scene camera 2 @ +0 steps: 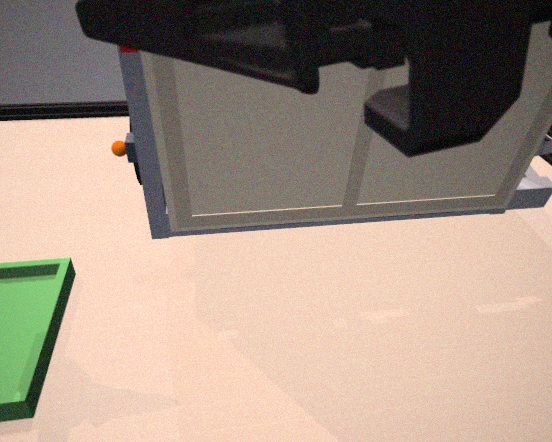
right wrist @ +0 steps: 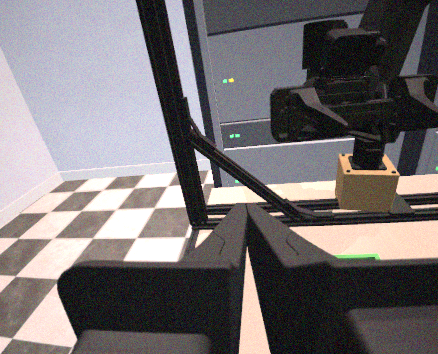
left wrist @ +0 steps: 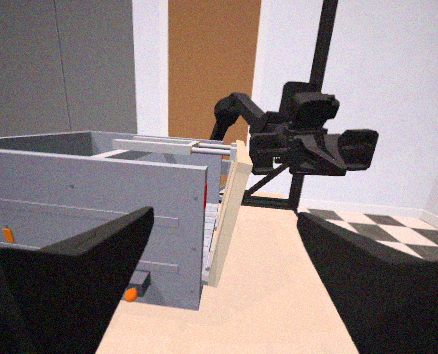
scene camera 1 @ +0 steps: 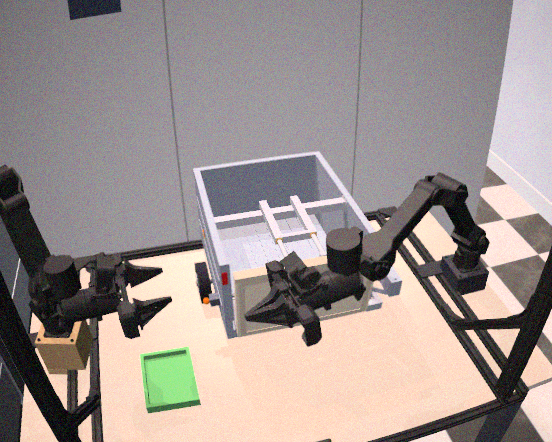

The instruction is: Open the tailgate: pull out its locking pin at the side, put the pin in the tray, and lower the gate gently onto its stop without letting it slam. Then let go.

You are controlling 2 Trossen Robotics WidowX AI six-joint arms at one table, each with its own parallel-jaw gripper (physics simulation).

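Places are measured from the left arm's base along level axes (x back, y right, z up), in metres.
Pixels of known places: left gripper, fingertip midpoint: [right wrist: 395,125] [left wrist: 226,216] [scene camera 1: 166,283]; right gripper, fingertip midpoint: [scene camera 2: 80,19] [right wrist: 244,211] [left wrist: 343,172] [scene camera 1: 245,317]; left arm's base, link origin: [right wrist: 366,163]; right arm's base, link origin: [scene camera 1: 465,263].
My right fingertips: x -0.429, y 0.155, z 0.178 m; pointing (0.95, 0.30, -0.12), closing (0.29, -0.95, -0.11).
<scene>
Ahead of a thing's pixels: the offset from my right fingertips to its top centre. "pt": to the spot under its first point.
The locking pin's orange knob [scene camera 1: 206,300] [scene camera 2: 118,148] [left wrist: 130,295] sticks out of a small block low on the grey truck bed's side {pt dx +0.063, dy -0.233, dz -0.008 m} [scene camera 1: 212,240] [left wrist: 100,185]. The beige tailgate [scene camera 1: 241,305] [scene camera 2: 265,145] [left wrist: 230,215] stands near upright, its top leaning outward from the bed. The green tray {dx +0.182, dy -0.088, dz -0.265 m} [scene camera 1: 170,380] [scene camera 2: 20,325] [right wrist: 357,257] lies on the table and holds no pin. My left gripper [scene camera 1: 165,285] [left wrist: 226,216] is open and empty, left of the knob and apart from it. My right gripper [scene camera 1: 247,317] [right wrist: 244,211] is shut and empty, in front of the gate.
Two pale bars {pt dx -0.057, dy -0.282, dz +0.001 m} [scene camera 1: 270,220] [left wrist: 155,145] reach from the bed's crossbar toward the gate top. A wheel {dx +0.110, dy -0.363, dz -0.183 m} [scene camera 1: 202,281] sits behind the knob. A wooden block [scene camera 1: 65,352] [right wrist: 367,187] carries my left arm. Black frame rails [scene camera 1: 465,350] run along the table's edges.
</scene>
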